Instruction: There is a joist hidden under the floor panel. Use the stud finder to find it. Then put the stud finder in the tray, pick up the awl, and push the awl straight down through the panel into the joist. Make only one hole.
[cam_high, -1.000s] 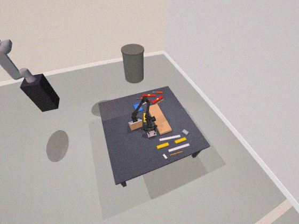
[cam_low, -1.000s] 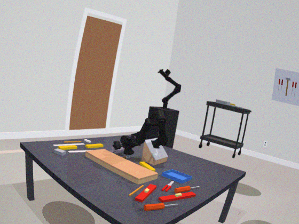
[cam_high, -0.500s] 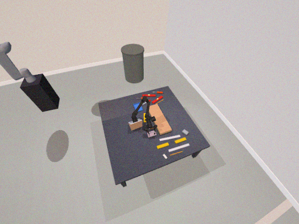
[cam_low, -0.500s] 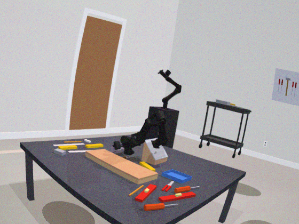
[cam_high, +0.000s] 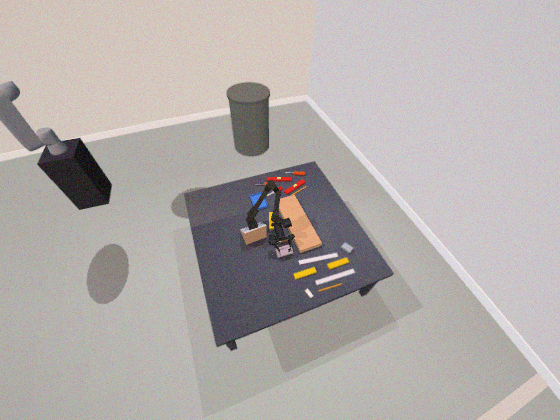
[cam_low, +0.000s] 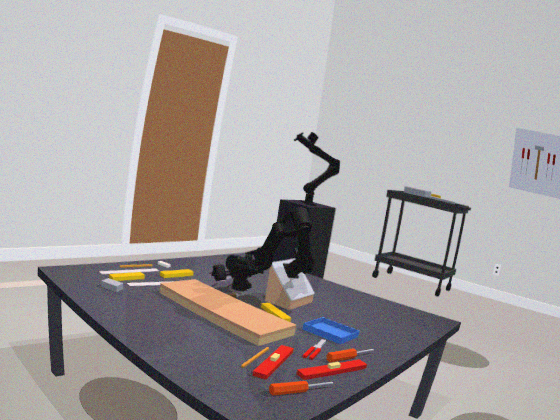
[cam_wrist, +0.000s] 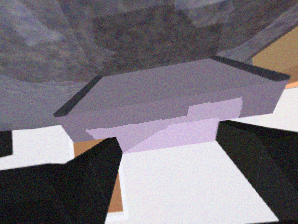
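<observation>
My gripper tip is 10 mm short of the stud finder and 10 mm above it. Also, from my gripper tip: grey block (470 mm ahead, 90 mm to the right, 50 mm below); then blue tray (550 mm to the left, 60 mm behind, 50 mm below); then awl (120 mm to the left, 60 mm below, 10 mm ahead).
</observation>
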